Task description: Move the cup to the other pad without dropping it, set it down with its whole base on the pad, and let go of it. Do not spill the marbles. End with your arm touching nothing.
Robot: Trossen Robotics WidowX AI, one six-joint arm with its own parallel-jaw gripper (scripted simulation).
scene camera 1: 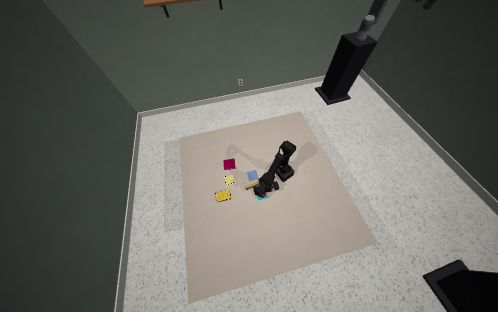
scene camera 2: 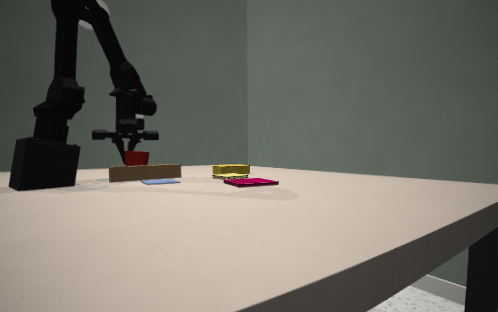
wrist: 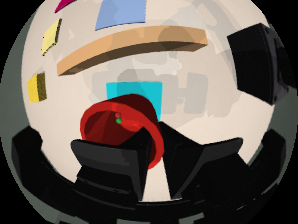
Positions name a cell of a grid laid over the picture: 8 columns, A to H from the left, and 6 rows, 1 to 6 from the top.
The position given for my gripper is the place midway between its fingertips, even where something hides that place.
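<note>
I can see my gripper (scene camera 2: C4) (wrist: E4). There is a red cup (wrist: C4) here too, and with it in my sight is a wooden bar (scene camera 2: C4) (wrist: D2), which appears in both of those views.
</note>
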